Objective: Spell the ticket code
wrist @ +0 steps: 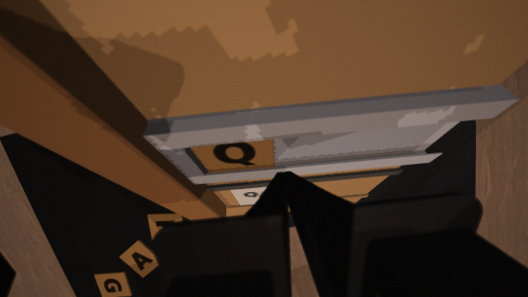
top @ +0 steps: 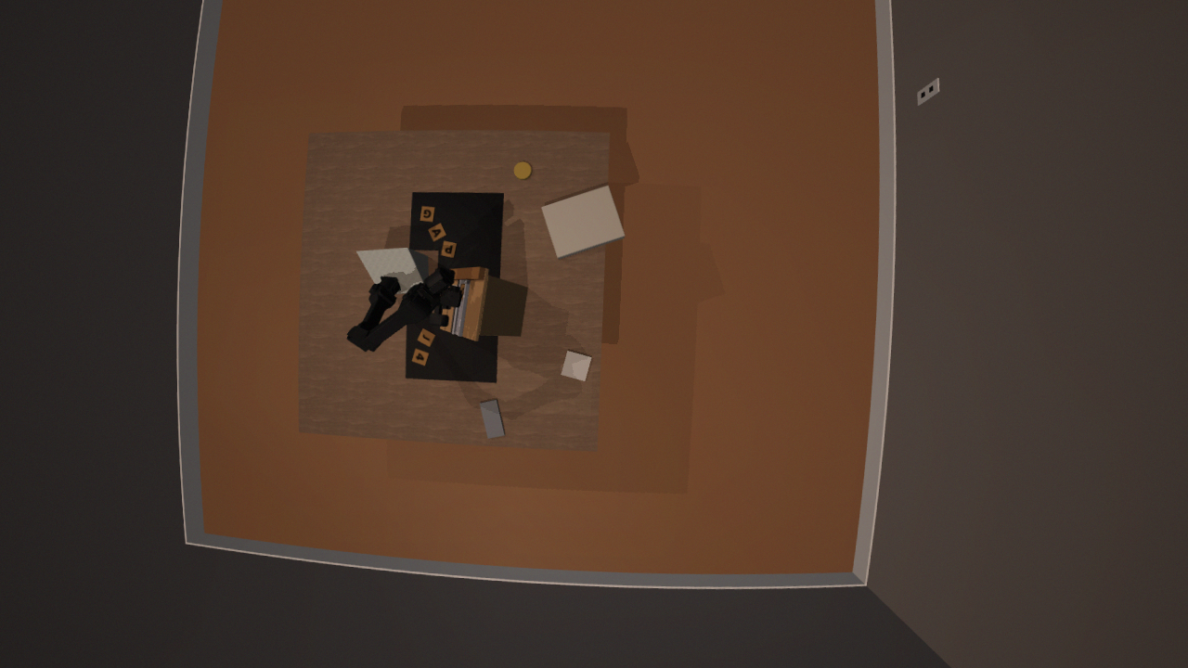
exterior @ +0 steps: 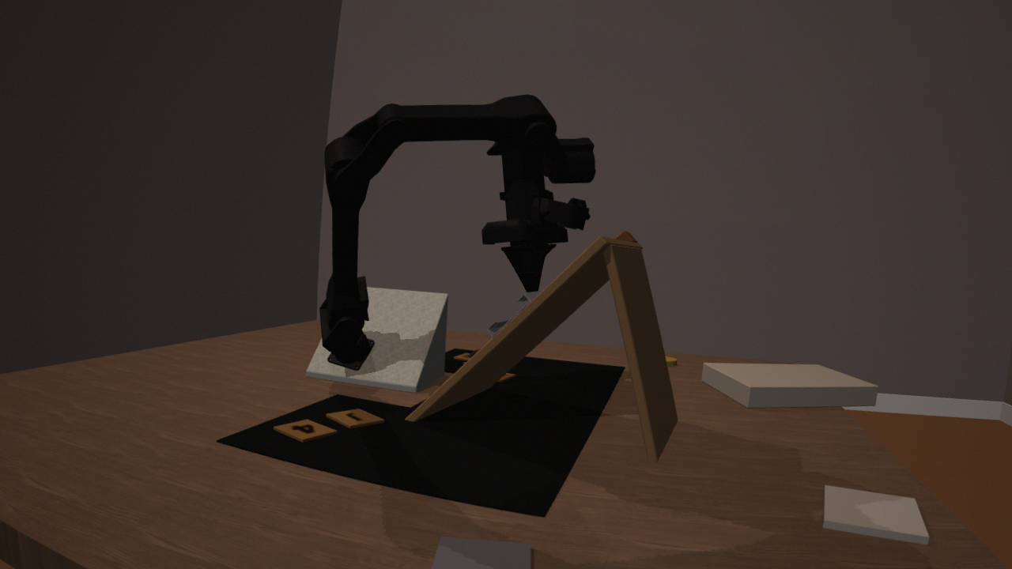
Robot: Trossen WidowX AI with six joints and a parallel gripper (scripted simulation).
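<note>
Now: the q tile 2 cm ahead of my gripper tip, 3 cm to the left of it and 2 cm below it. From my gripper tip the other things lie so: black mat (13 cm behind, 7 cm to the left, 17 cm below); then white ticket (5 cm behind, 2 cm to the left, 10 cm below); then p tile (12 cm behind, 21 cm to the left, 17 cm below).
</note>
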